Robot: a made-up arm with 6 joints. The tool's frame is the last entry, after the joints. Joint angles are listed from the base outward.
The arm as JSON. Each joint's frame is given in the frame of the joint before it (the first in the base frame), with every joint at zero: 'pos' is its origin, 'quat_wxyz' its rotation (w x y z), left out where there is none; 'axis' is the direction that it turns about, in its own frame. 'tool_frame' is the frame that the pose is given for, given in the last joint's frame.
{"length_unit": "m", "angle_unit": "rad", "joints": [
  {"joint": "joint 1", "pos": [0.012, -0.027, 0.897], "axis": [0.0, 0.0, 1.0]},
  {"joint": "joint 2", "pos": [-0.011, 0.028, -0.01], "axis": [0.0, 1.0, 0.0]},
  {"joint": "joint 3", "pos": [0.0, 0.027, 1.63], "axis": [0.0, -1.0, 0.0]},
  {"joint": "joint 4", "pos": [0.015, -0.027, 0.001], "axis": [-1.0, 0.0, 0.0]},
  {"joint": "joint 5", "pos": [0.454, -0.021, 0.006], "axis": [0.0, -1.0, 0.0]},
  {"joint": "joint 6", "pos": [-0.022, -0.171, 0.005], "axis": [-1.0, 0.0, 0.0]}
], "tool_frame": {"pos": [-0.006, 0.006, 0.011], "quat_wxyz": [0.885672, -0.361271, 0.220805, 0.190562]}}
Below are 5 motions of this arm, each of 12 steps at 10 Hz.
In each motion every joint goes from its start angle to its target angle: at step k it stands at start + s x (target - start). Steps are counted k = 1, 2, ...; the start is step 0. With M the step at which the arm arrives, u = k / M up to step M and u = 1 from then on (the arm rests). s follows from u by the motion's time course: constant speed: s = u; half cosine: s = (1 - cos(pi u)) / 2; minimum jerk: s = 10 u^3 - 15 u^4 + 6 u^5.
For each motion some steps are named. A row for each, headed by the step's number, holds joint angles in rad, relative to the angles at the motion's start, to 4 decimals.
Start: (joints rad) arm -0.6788 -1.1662 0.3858 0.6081 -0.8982 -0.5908
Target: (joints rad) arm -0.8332 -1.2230 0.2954 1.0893 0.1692 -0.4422
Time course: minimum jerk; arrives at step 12
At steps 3, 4, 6, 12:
3: -0.0160 -0.0059 -0.0094 0.0498 0.1105 0.0154
4: -0.0324 -0.0119 -0.0190 0.1010 0.2240 0.0312
6: -0.0772 -0.0284 -0.0452 0.2406 0.5337 0.0743
12: -0.1544 -0.0568 -0.0904 0.4812 1.0674 0.1486

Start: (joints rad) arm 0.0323 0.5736 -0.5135 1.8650 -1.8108 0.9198
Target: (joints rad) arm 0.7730 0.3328 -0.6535 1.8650 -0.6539 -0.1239
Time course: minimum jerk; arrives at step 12
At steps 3, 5, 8, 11, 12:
3: 0.0767 -0.0249 -0.0145 0.0000 0.1198 -0.1080
5: 0.2567 -0.0835 -0.0485 0.0000 0.4010 -0.3618
8: 0.5852 -0.1903 -0.1106 0.0000 0.9141 -0.8247
11: 0.7369 -0.2396 -0.1393 0.0000 1.1510 -1.0384
12: 0.7407 -0.2408 -0.1400 0.0000 1.1569 -1.0437

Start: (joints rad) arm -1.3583 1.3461 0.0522 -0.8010 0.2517 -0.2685
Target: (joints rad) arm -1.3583 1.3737 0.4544 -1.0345 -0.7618 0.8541
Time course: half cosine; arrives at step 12
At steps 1, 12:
1: 0.0000 0.0005 0.0069 -0.0040 -0.0173 0.0191
12: 0.0000 0.0276 0.4022 -0.2335 -1.0135 1.1226

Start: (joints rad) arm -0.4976 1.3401 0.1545 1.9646 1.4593 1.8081
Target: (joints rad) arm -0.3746 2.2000 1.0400 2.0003 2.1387 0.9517
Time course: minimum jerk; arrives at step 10
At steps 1, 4, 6, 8, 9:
1: 0.0011 0.0074 0.0076 0.0003 0.0058 -0.0073
4: 0.0390 0.2730 0.2811 0.0113 0.2157 -0.2719
6: 0.0840 0.5869 0.6044 0.0244 0.4637 -0.5845
8: 0.1159 0.8101 0.8342 0.0336 0.6400 -0.8068
9: 0.1219 0.8525 0.8779 0.0354 0.6736 -0.8491

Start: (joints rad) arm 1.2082 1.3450 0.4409 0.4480 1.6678 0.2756
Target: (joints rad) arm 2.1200 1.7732 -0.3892 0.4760 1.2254 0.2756
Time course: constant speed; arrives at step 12
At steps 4, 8, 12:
4: 0.3039 0.1427 -0.2767 0.0093 -0.1475 0.0000
8: 0.6079 0.2855 -0.5534 0.0187 -0.2949 0.0000
12: 0.9118 0.4282 -0.8301 0.0280 -0.4424 0.0000

